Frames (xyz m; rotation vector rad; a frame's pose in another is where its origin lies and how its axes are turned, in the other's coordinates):
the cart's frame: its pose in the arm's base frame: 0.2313 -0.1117 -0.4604 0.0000 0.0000 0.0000
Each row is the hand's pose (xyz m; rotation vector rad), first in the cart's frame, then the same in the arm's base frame.
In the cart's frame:
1: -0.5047 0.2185 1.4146 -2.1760 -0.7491 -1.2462
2: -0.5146 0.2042 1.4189 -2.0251 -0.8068 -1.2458
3: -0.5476 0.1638 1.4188 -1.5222 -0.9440 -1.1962
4: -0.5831 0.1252 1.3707 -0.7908 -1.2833 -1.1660
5: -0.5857 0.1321 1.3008 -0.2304 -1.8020 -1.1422
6: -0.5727 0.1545 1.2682 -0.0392 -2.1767 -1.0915
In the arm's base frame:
1: -0.2734 0.1068 0.9542 -2.1760 -0.7491 -1.2462
2: -0.2833 0.0925 0.9585 -2.0251 -0.8068 -1.2458
3: -0.3163 0.0521 0.9584 -1.5222 -0.9440 -1.1962
4: -0.3518 0.0135 0.9103 -0.7908 -1.2833 -1.1660
5: -0.3544 0.0204 0.8404 -0.2304 -1.8020 -1.1422
6: -0.3414 0.0428 0.8078 -0.0392 -2.1767 -1.0915

